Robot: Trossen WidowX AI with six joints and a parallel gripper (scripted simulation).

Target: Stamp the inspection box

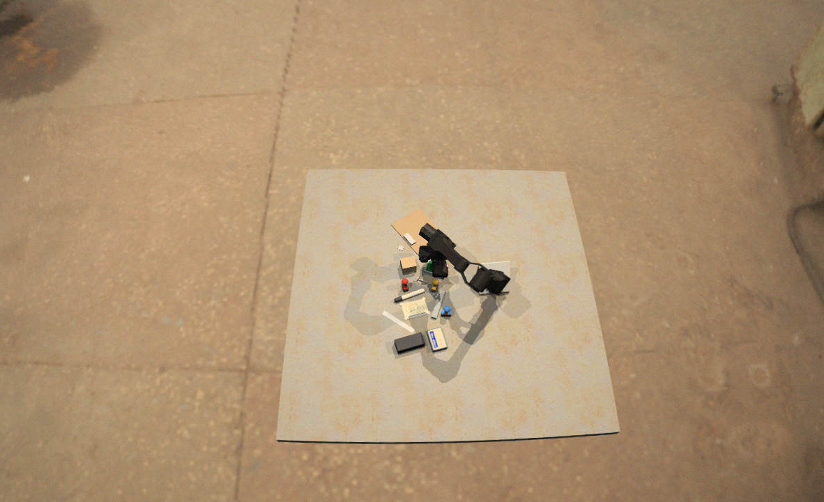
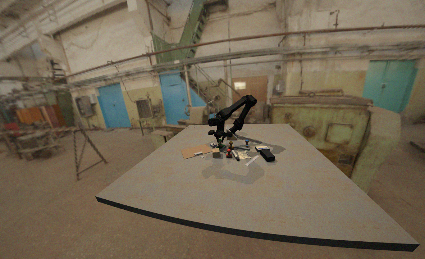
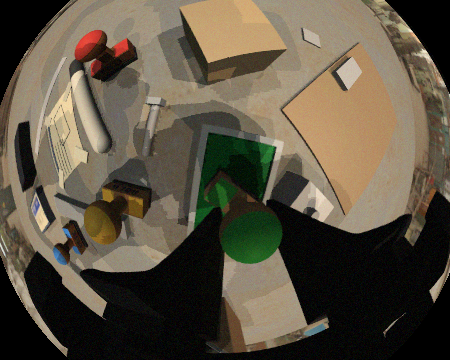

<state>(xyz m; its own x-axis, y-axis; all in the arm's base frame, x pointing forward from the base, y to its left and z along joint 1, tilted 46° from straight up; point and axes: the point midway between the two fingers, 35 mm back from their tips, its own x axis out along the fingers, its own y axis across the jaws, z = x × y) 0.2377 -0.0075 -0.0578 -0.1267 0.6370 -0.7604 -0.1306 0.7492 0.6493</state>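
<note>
Now: gripper tip 4 cm above the green ink pad. Round my gripper tip: orange stamp: 9 cm to the left, 2 cm below; green stamp: 1 cm below; bolt: 6 cm ahead, 6 cm to the left, 4 cm below.
</note>
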